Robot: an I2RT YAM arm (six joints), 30 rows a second.
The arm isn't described. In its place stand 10 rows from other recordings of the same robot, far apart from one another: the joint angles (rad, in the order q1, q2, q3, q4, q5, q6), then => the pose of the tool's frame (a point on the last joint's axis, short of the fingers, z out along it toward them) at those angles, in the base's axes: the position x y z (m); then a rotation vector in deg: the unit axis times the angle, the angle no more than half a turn.
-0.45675 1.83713 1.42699 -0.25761 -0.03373 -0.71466 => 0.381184, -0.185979, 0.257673, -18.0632, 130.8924, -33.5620
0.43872 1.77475 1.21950 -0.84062 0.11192 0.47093 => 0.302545, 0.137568, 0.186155, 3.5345, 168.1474, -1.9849
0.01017 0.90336 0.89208 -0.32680 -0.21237 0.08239 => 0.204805, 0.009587, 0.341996, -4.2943, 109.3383, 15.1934
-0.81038 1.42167 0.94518 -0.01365 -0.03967 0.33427 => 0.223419, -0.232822, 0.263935, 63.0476, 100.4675, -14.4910
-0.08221 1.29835 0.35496 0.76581 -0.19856 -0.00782 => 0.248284, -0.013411, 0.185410, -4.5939, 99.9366, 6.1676
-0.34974 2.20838 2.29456 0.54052 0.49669 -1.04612 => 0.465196, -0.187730, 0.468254, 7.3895, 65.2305, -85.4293
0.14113 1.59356 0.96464 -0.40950 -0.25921 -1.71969 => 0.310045, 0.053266, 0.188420, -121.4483, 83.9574, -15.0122
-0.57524 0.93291 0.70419 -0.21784 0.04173 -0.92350 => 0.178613, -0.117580, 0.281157, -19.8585, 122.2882, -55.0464
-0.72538 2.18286 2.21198 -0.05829 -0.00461 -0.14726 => 0.392477, -0.347764, 0.393487, 26.6055, 90.2021, -38.4044
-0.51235 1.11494 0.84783 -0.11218 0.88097 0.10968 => 0.200700, -0.144389, 0.307961, 65.4141, 91.5675, -64.0392
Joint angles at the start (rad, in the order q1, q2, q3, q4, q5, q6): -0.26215, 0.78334, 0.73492, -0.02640, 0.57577, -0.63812
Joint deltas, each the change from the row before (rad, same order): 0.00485, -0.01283, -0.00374, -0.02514, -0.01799, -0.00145; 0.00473, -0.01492, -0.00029, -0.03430, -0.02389, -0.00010; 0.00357, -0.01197, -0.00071, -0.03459, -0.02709, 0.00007; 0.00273, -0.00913, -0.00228, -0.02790, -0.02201, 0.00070; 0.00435, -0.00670, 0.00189, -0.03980, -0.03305, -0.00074; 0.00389, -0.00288, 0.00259, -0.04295, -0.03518, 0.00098; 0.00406, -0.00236, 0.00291, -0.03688, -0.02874, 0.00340; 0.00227, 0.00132, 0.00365, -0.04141, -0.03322, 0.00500; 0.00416, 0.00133, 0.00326, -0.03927, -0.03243, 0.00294; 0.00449, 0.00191, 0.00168, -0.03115, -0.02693, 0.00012; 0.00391, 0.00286, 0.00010, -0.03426, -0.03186, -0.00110; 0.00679, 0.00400, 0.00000, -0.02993, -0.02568, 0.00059
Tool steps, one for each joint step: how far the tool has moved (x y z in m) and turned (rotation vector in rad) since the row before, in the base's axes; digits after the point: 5 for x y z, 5 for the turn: -0.00207, 0.00203, -0.00186, 0.00458, 0.01619, 0.02288; -0.00266, 0.00232, -0.00132, 0.00722, 0.01850, 0.02851; -0.00209, 0.00205, -0.00203, 0.00904, 0.02173, 0.03045; -0.00158, 0.00160, -0.00235, 0.00874, 0.01916, 0.02442; -0.00117, 0.00215, -0.00255, 0.01243, 0.02941, 0.03703; -0.00062, 0.00201, -0.00324, 0.01661, 0.03409, 0.03815; -0.00068, 0.00184, -0.00255, 0.01666, 0.02713, 0.03124; -0.00025, 0.00159, -0.00332, 0.02173, 0.03314, 0.03298; -0.00029, 0.00191, -0.00321, 0.02057, 0.03253, 0.03416; -0.00010, 0.00173, -0.00296, 0.01604, 0.02848, 0.02977; -0.00009, 0.00181, -0.00394, 0.01880, 0.03403, 0.03387; 0.00017, 0.00203, -0.00365, 0.01790, 0.03066, 0.03004
